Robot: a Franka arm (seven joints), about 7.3 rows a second.
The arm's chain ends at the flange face. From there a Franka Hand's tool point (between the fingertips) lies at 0.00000 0.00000 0.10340 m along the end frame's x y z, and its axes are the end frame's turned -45 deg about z.
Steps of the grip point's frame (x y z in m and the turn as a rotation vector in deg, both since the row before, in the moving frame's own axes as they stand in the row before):
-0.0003, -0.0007, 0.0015, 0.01, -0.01, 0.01
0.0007, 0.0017, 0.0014, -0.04, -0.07, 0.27
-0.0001, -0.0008, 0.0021, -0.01, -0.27, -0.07
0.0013, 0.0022, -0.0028, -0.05, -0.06, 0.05
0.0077, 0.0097, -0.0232, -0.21, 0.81, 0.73
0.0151, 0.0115, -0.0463, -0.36, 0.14, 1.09
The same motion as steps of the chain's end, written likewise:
-0.0007, -0.0003, 0.0015, 0.00, -0.01, 0.01
0.0017, 0.0006, 0.0014, -0.08, -0.02, 0.27
-0.0003, -0.0009, 0.0021, -0.20, -0.18, -0.07
0.0025, 0.0005, -0.0028, -0.08, -0.01, 0.05
0.0110, 0.0022, -0.0232, 0.42, 0.72, 0.73
0.0182, -0.0028, -0.0463, -0.16, 0.35, 1.09

